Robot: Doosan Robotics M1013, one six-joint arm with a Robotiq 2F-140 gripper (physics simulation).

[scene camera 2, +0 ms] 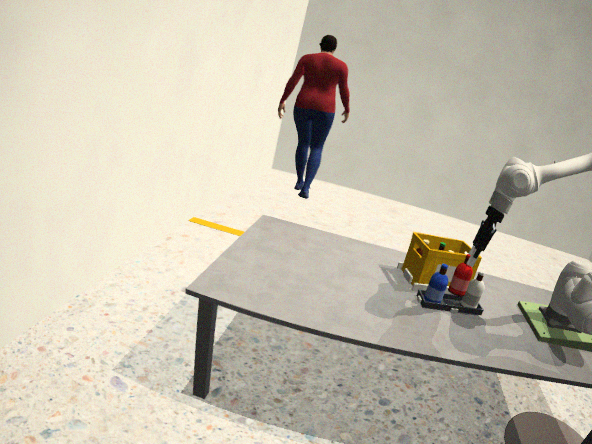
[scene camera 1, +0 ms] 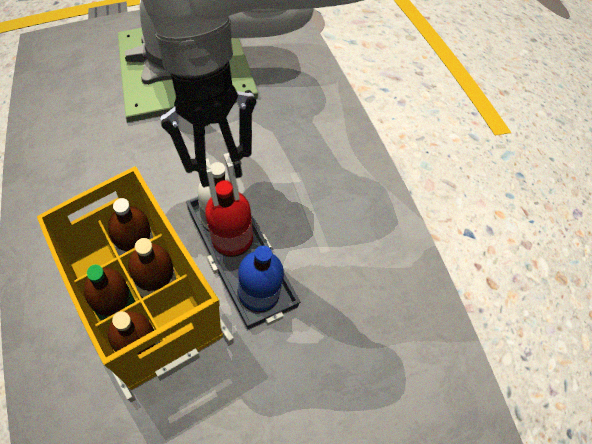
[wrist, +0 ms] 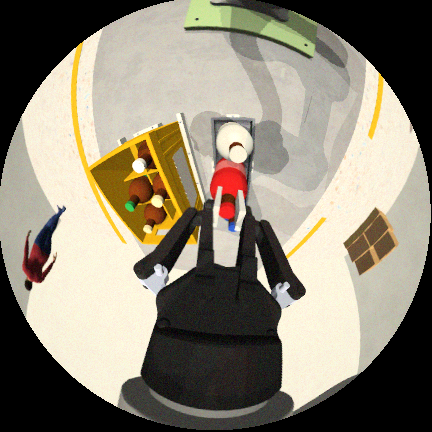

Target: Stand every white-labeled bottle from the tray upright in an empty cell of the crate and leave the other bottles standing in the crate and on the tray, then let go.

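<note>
My gripper is shut on the neck of the red bottle, which hangs upright slightly above the tray. Its label looks pale. A white bottle and a blue bottle stand at the tray's two ends. The yellow crate holds brown bottles with white or cream caps and one with a green cap. Its back-left and front-right cells are empty in scene camera 1.
The grey table carries crate and tray, with pale clips around both. The green base plate lies behind the tray. A person in red is beyond the table. A brown divided box shows at the right.
</note>
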